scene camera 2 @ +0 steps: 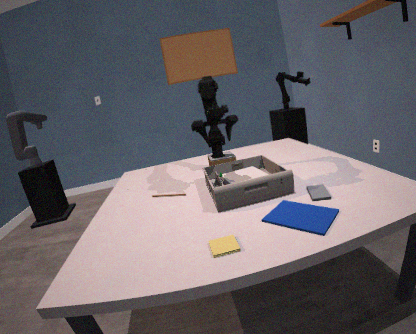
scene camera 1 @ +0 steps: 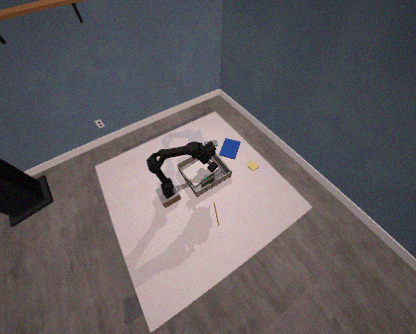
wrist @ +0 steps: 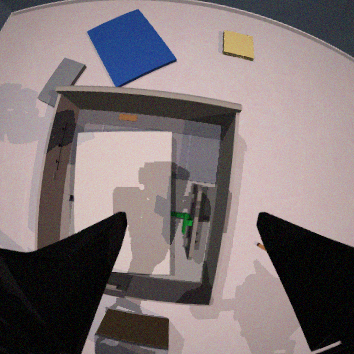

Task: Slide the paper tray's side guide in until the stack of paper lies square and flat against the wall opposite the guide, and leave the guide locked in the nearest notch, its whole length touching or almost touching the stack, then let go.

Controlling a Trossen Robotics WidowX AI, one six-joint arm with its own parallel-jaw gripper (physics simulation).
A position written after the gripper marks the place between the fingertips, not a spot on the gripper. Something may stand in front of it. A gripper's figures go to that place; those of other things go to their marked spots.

Scene:
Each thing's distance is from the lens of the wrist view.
gripper (wrist: pixel 192 219): 0.10 m
blue book (wrist: pixel 129 47): 0.45 m
white paper stack (wrist: pixel 130 171): 0.29 m
The marked spots on the white paper stack and the blue book are 0.29 m apart.

